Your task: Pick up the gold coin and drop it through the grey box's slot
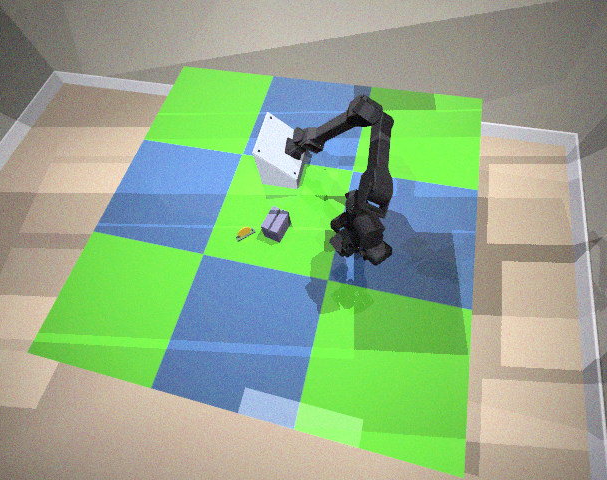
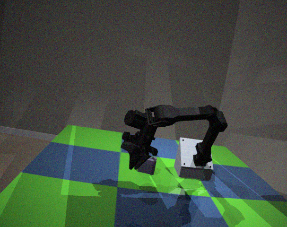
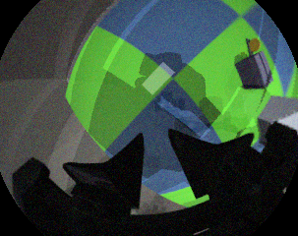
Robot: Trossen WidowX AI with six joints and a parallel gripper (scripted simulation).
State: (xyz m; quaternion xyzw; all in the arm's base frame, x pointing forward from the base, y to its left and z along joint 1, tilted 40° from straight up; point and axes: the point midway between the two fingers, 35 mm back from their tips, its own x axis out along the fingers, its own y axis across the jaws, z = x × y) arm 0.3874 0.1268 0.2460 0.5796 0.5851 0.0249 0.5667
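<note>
My gripper tip is 39 cm to the left of the coin, 11 cm above it and 10 cm past it.
</note>
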